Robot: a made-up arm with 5 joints.
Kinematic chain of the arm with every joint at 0, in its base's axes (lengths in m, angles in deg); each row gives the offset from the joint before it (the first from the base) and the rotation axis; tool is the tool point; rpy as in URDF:
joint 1: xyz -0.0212 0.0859 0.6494 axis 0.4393 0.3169 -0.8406
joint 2: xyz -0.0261 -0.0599 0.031 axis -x
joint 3: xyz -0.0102 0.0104 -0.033 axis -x
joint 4: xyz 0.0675 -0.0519 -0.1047 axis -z
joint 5: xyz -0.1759 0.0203 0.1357 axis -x
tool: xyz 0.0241 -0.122 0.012 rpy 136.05 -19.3 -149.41
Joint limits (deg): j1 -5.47..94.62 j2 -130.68..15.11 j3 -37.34..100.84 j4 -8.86..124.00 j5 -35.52..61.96
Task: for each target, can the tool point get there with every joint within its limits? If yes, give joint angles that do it. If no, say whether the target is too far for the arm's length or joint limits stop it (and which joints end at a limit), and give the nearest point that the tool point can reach.
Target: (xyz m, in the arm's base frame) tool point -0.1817 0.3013 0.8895
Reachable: no: joint limits stop it (at a limit: joint 3, joint 4, joint 5) | nearest point -0.1129 0.1766 0.7931 | short by 0.172 m
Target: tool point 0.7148 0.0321 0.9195
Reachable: no: too far | nearest point 0.1403 0.0577 0.7558 | short by 0.598 m
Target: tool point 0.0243 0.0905 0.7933
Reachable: yes | joints 74.21 -46.16 58.31 77.82 38.46
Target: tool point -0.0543 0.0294 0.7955
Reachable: yes | joints 80.41 -85.47 15.21 93.61 -8.12
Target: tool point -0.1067 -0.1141 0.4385
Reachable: no: joint limits stop it (at a limit: joint 1, joint 3, joint 4) | nearest point -0.1080 -0.0714 0.5156 | short by 0.088 m
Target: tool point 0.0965 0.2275 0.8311
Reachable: no: joint limits stop it (at a limit: joint 3, joint 4, joint 5) | nearest point 0.0639 0.1916 0.8047 | short by 0.055 m
